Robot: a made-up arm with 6 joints.
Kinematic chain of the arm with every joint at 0, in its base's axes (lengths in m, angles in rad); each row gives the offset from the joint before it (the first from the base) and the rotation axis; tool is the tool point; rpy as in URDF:
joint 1: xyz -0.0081 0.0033 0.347 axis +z
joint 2: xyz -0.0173 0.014 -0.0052 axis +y
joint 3: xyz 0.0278 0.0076 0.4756 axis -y
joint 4: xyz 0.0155 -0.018 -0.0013 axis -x
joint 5: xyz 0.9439 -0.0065 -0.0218 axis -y
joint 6: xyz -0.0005 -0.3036 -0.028 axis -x
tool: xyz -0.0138 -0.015 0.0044 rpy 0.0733 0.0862 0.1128
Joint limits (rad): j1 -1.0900..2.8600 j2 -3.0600..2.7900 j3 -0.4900..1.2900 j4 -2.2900..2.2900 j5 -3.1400..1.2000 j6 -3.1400..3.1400
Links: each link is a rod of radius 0.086 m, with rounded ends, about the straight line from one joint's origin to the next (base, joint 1, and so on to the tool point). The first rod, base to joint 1, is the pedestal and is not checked.
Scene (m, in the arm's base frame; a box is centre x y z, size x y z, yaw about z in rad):
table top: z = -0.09
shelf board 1: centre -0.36 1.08 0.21 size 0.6 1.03 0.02 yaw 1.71
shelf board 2: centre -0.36 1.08 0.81 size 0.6 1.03 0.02 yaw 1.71
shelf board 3: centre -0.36 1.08 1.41 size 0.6 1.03 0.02 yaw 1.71
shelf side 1: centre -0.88 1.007 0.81 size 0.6 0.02 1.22 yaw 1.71
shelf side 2: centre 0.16 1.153 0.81 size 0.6 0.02 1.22 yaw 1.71
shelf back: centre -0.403 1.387 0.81 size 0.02 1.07 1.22 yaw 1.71
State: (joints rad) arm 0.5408 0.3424 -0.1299 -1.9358 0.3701 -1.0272
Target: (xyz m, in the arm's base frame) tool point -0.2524 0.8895 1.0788
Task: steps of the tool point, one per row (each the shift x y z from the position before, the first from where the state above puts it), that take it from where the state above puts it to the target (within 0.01 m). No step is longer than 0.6 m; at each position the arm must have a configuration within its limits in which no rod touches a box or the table.
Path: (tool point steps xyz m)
1: 0.0815 0.0752 0.4641
2: -0.1192 -0.0547 0.4894
3: -0.3004 -0.1945 0.3957
4: -0.4170 -0.3092 0.2016
5: -0.4415 -0.3666 -0.0504
6: 0.2573 0.1737 0.0167
7: 0.1446 0.2426 -0.0904
8: 0.0130 0.2372 -0.1852
9: -0.0965 0.1596 -0.2577
10: -0.0142 0.0958 0.0193
11: -0.0144 0.1045 0.0007
12: -0.0148 0.1092 -0.0199

